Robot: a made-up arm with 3 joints. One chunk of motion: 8 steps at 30 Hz.
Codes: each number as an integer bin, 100 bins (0 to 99) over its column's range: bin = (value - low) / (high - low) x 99, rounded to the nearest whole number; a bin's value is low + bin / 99 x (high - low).
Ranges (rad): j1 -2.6..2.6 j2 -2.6..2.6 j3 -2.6..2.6
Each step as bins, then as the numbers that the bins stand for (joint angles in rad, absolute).
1 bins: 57 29 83
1 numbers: 0.3939 -1.0768 1.7596
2 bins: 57 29 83
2 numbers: 0.3939 -1.0768 1.7596
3 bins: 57 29 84
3 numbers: 0.3939 -1.0768 1.8121
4 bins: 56 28 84
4 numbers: 0.3414 -1.1293 1.8121
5 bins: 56 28 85
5 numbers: 0.3414 -1.1293 1.8646
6 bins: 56 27 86
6 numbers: 0.3414 -1.1818 1.9172
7 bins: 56 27 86
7 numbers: 0.3414 -1.1818 1.9172
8 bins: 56 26 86
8 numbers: 0.3414 -1.2343 1.9172
